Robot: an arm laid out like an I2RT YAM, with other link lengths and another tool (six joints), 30 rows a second.
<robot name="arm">
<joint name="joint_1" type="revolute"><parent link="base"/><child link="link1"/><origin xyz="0.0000 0.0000 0.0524"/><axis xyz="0 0 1"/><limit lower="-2.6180" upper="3.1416"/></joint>
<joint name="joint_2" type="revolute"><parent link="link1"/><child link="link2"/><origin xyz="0.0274 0.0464 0.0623"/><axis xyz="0 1 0"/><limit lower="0.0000" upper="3.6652"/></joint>
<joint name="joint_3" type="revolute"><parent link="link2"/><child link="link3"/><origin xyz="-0.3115 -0.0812 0.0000"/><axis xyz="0 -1 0"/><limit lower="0.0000" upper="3.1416"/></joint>
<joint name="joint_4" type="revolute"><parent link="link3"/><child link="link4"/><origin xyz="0.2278 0.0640 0.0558"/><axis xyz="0 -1 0"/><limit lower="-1.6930" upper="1.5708"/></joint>
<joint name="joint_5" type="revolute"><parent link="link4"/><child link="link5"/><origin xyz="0.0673 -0.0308 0.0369"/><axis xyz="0 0 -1"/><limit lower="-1.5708" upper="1.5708"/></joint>
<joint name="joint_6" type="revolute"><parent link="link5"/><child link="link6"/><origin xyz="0.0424 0.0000 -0.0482"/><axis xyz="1 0 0"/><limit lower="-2.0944" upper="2.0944"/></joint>
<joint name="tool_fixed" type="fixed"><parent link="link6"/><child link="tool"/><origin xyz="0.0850 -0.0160 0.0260" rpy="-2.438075 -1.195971 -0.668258"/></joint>
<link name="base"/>
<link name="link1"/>
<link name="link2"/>
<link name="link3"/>
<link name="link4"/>
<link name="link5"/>
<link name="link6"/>
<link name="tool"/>
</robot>
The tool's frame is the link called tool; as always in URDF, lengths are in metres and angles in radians.
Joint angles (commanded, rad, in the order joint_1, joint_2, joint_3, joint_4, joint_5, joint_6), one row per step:
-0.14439 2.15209 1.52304 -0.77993 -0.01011 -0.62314
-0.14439 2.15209 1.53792 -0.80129 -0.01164 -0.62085
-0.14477 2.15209 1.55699 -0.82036 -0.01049 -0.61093
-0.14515 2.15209 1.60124 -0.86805 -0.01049 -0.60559
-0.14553 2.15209 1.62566 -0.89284 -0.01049 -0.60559
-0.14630 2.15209 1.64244 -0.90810 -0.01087 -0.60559
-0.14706 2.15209 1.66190 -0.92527 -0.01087 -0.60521
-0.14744 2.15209 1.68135 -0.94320 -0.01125 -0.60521
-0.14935 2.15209 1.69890 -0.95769 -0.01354 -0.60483
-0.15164 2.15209 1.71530 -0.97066 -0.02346 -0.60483
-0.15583 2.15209 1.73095 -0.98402 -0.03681 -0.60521
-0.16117 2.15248 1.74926 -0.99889 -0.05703 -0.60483
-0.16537 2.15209 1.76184 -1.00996 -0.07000 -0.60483
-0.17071 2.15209 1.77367 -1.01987 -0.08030 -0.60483
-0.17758 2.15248 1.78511 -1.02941 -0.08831 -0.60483
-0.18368 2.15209 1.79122 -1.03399 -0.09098 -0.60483
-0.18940 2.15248 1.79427 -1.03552 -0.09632 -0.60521
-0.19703 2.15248 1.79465 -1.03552 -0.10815 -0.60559
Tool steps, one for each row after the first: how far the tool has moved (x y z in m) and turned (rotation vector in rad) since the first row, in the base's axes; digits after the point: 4 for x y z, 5 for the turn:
0.0001 0.0001 0.0029 0.00279 0.00617 -0.00202
0.0016 -0.0007 0.0071 0.00323 0.00620 -0.01238
0.0043 -0.0015 0.0167 0.00454 0.00955 -0.01803
0.0058 -0.0019 0.0222 0.00459 0.00991 -0.01841
0.0072 -0.0024 0.0261 0.00476 0.00835 -0.01912
0.0087 -0.0030 0.0306 0.00451 0.00608 -0.02025
0.0100 -0.0033 0.0351 0.00468 0.00452 -0.02057
0.0114 -0.0042 0.0393 0.00656 0.00117 -0.02248
0.0128 -0.0042 0.0432 0.01578 -0.00359 -0.02316
0.0139 -0.0047 0.0470 0.02843 -0.00774 -0.02477
0.0153 -0.0049 0.0514 0.04777 -0.01368 -0.02711
0.0160 -0.0054 0.0547 0.06011 -0.01752 -0.02911
0.0165 -0.0068 0.0577 0.06982 -0.02107 -0.03267
0.0169 -0.0092 0.0603 0.07731 -0.02400 -0.03814
0.0169 -0.0119 0.0621 0.07953 -0.02653 -0.04371
0.0170 -0.0140 0.0627 0.08441 -0.02871 -0.04810
0.0167 -0.0162 0.0630 0.09568 -0.03129 -0.05332

